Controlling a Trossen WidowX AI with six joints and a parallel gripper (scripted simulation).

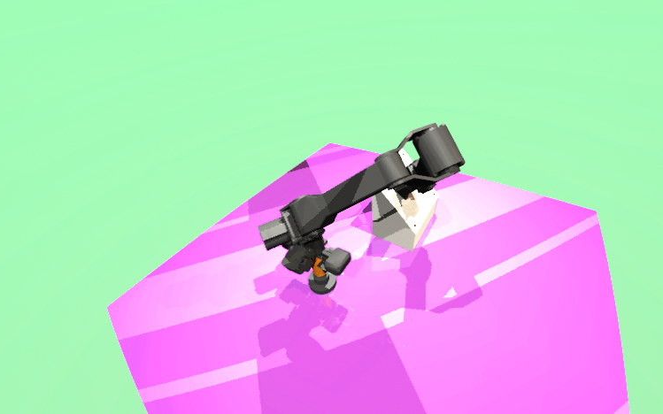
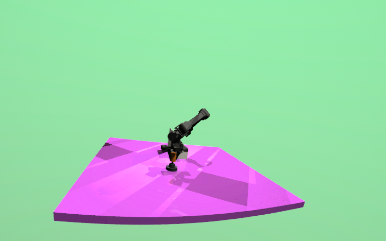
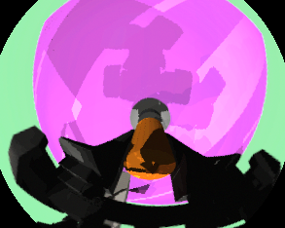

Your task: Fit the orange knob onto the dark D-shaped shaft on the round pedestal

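My gripper tip is 20 mm below the orange knob. Round my gripper tip: round pedestal (40 mm below).
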